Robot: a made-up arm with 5 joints.
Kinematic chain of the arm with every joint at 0, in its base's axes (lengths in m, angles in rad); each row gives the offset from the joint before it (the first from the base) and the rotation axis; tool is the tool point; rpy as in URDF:
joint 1: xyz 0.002 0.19 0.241 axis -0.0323 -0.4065 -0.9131
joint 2: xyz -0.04 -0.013 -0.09 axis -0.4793 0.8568 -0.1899
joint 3: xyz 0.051 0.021 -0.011 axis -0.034 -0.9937 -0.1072
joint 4: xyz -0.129 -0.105 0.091 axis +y
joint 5: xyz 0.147 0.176 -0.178 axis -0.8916 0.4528 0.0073
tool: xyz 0.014 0.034 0.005 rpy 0 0 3.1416
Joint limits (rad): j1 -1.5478..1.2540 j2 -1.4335..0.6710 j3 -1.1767..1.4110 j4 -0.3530..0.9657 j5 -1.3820..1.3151
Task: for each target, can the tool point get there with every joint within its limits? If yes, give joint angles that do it. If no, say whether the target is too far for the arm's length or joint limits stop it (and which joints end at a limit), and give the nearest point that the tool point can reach.
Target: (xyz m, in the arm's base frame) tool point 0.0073 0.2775 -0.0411
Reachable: yes | joints -0.4617 0.3150 1.0490 0.3475 0.8632
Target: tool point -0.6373 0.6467 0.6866
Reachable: no: too far | nearest point -0.1815 0.3633 0.2906 | short by 0.667 m
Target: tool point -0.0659 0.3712 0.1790
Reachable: yes | joints -0.8174 -1.0023 0.6906 0.4479 0.2903
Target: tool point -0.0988 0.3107 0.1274
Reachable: yes | joints -0.4582 -1.0872 -0.6655 0.0908 0.9670
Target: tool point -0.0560 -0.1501 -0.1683
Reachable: no: joint limits stop it (at a limit: joint 1, joint 2, joint 4, joint 5) | nearest point -0.1682 -0.0300 -0.0565 | short by 0.199 m
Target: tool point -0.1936 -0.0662 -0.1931
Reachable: no: joint limits stop it (at a limit: joint 1, joint 2, joint 4, joint 5) | nearest point -0.1645 0.0054 -0.0860 | short by 0.132 m
